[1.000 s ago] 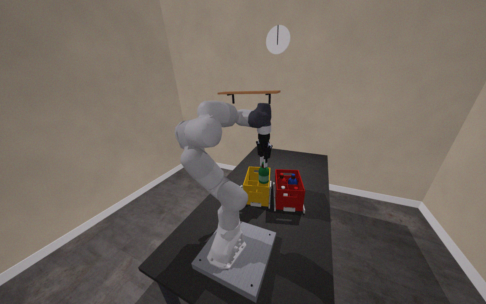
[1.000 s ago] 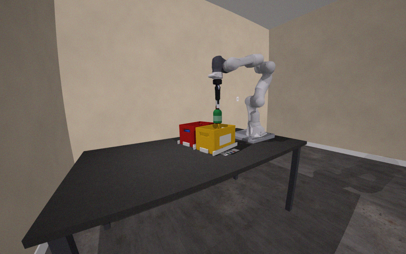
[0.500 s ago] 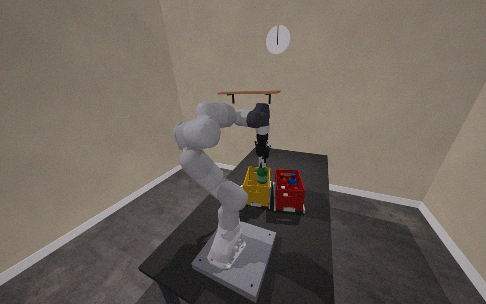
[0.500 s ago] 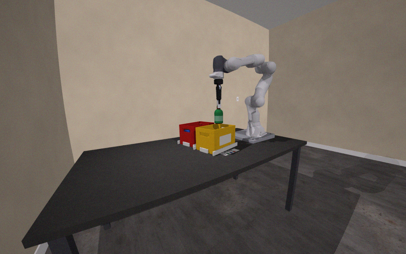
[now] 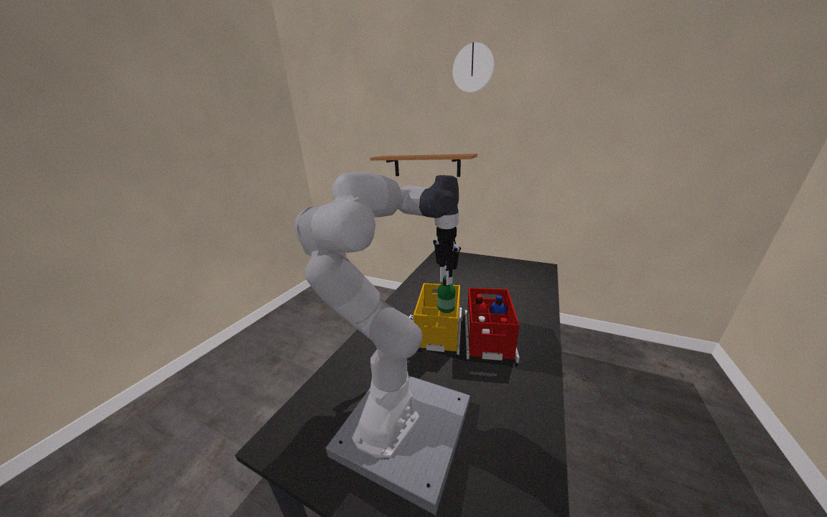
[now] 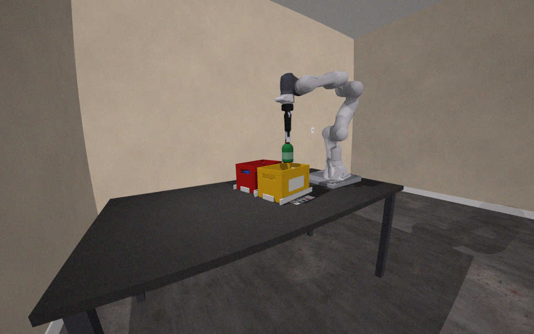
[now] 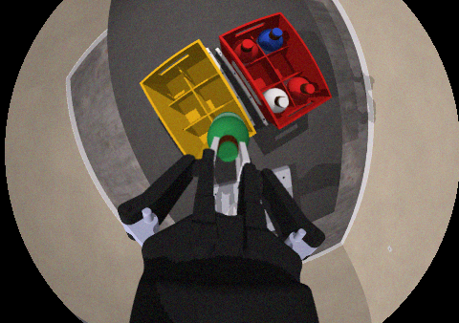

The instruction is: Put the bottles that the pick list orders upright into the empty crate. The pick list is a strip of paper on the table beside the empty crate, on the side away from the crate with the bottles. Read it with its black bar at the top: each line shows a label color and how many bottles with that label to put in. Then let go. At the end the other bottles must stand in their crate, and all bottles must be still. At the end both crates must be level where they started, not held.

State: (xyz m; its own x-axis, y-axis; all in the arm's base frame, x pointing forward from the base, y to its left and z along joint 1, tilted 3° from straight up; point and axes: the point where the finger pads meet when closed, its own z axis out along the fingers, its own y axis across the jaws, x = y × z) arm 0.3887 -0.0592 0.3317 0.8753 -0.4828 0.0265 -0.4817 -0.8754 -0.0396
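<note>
Now: hand 80 mm above the green-labelled bottle. The rest, counted from my hand: white-capped bottle (260 mm below, 150 mm to the right, 20 mm ahead); then red crate (260 mm below, 170 mm to the right, 120 mm ahead); then yellow crate (260 mm below, 80 mm ahead, 60 mm to the left).
</note>
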